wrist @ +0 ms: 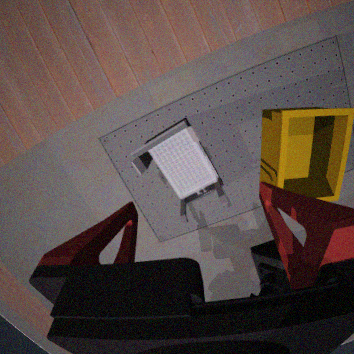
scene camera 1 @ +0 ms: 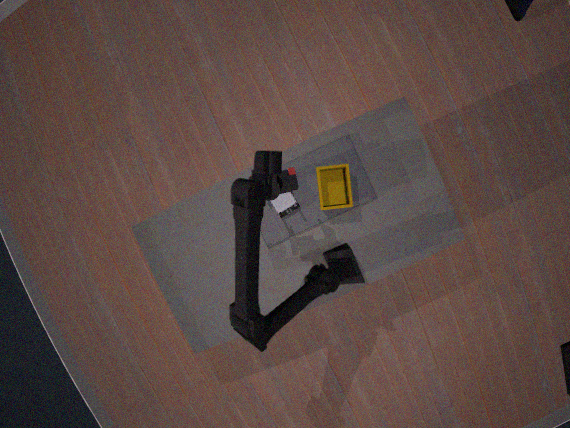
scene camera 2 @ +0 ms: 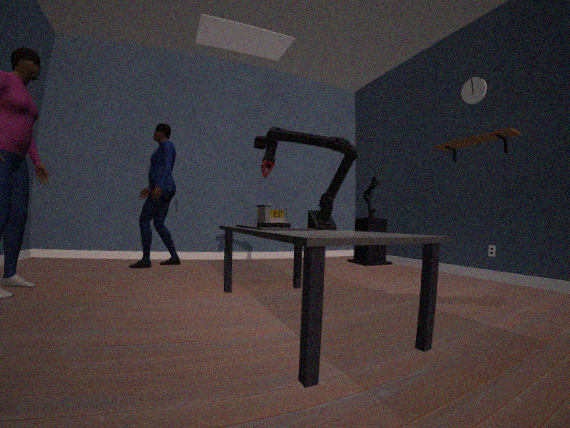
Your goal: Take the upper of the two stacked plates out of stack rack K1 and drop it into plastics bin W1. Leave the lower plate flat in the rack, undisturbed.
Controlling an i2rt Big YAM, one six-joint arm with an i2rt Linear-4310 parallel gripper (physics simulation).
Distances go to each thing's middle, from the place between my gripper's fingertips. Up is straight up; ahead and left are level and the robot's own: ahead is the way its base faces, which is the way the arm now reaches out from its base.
Now: hand 230 mm above the gridded plate [wrist: 180, 159], 40 mm past it and 30 mm to the right of it.
